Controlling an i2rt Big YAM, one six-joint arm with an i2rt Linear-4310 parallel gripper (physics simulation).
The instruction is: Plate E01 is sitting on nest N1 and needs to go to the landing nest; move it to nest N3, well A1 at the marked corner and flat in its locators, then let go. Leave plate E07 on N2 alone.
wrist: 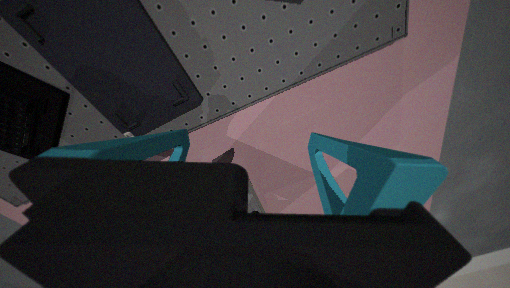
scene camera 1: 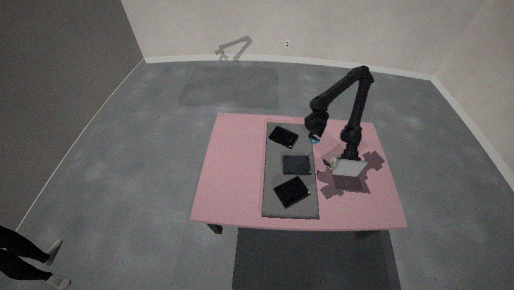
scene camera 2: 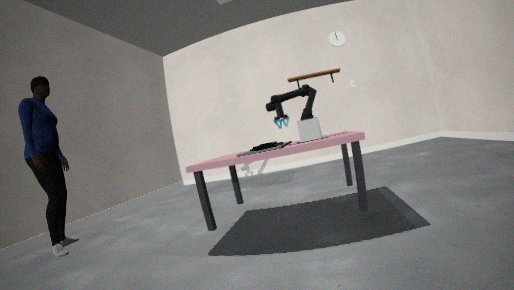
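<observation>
Two black plates sit on the grey perforated board (scene camera 1: 272, 167) (wrist: 300, 56): one plate (scene camera 1: 283, 136) at the board's far end, the other plate (scene camera 1: 292, 191) (wrist: 30, 112) at its near end. Both look turned relative to the board. I cannot read which is E01 or E07. Between them lies a bare dark blue-grey nest (scene camera 1: 297, 164) (wrist: 107, 60) with small L-shaped locators at its corners; a small white tag shows by one corner in the wrist view. My gripper (scene camera 1: 314, 140) (scene camera 2: 281, 125) (wrist: 249, 138) is open and empty, high above the board's arm-side edge near the far plate.
The pink table (scene camera 1: 232, 165) (scene camera 2: 325, 142) carries the board and the arm's light grey base (scene camera 1: 350, 167) (scene camera 2: 309, 129). A person in blue (scene camera 2: 41, 127) stands on the floor left of the table. A wooden shelf (scene camera 2: 314, 75) is on the wall behind the arm.
</observation>
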